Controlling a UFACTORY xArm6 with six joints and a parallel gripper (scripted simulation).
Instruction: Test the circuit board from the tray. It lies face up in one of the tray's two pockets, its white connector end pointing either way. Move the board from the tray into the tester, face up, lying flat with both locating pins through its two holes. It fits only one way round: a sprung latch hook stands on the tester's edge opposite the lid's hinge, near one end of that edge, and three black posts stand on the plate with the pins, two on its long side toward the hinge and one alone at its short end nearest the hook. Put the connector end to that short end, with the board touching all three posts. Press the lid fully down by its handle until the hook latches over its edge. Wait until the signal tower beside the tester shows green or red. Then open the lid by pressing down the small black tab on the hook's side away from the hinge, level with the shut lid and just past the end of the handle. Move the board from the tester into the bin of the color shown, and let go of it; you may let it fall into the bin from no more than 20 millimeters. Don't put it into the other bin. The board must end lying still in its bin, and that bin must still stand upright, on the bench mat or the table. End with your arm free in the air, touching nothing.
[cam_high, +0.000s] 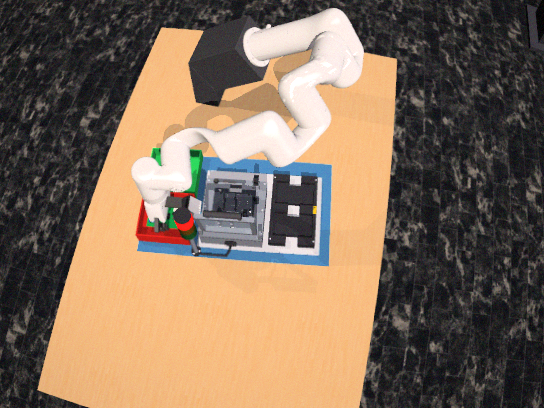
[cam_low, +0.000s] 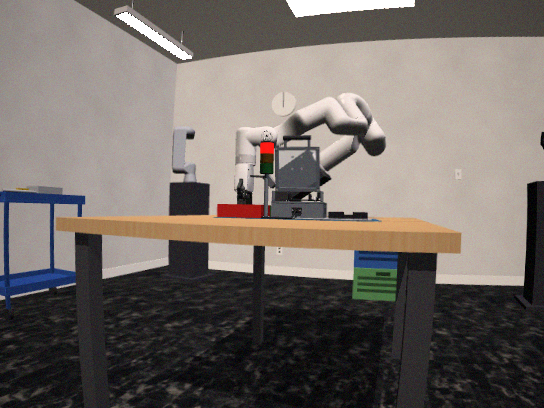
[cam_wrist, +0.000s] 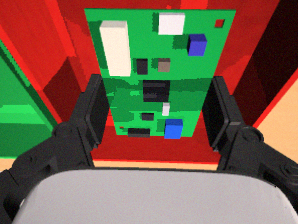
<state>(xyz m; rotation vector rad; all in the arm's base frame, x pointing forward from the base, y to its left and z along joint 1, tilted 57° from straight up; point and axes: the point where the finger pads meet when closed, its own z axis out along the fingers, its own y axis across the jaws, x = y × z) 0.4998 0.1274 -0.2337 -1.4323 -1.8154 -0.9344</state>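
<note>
Right now my hand is 2 cm above the red bin. From my hand the other things lie so: tester plate: 8 cm behind, 19 cm to the left, 3 cm above; tester lid: 3 cm ahead, 21 cm to the left, 15 cm above; green bin: 15 cm behind, 3 cm to the right, 2 cm below.
</note>
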